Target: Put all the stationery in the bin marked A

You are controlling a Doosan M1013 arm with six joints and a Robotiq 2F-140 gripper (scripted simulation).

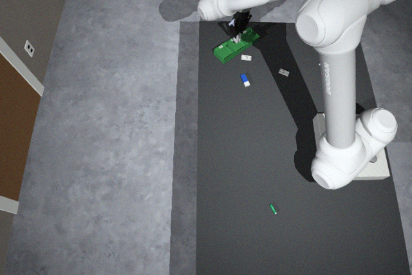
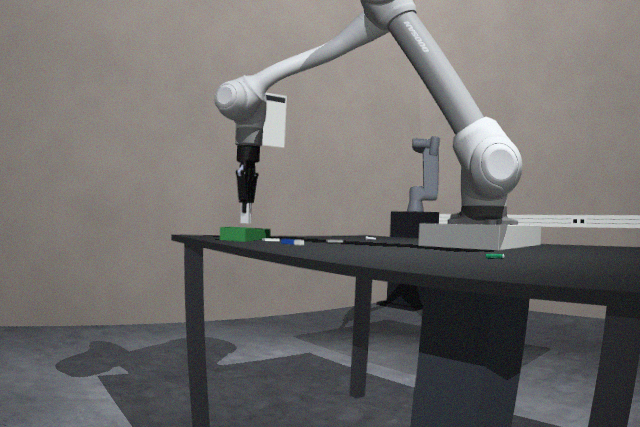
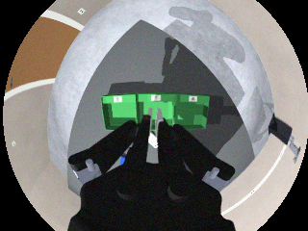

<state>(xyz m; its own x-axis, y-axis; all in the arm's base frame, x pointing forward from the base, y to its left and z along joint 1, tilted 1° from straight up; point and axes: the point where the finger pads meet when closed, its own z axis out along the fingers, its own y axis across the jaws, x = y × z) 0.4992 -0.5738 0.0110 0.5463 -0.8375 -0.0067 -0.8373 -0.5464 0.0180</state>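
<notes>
The long green bin is 70 mm below my hand. From my hand the other things lie so: blue-and-white eraser 220 mm to the left, 80 mm below, 40 mm behind; then small white screw-like piece 440 mm behind, 110 mm to the left, 80 mm below; then green marker-like stick 840 mm to the left, 120 mm behind, 80 mm below.
</notes>
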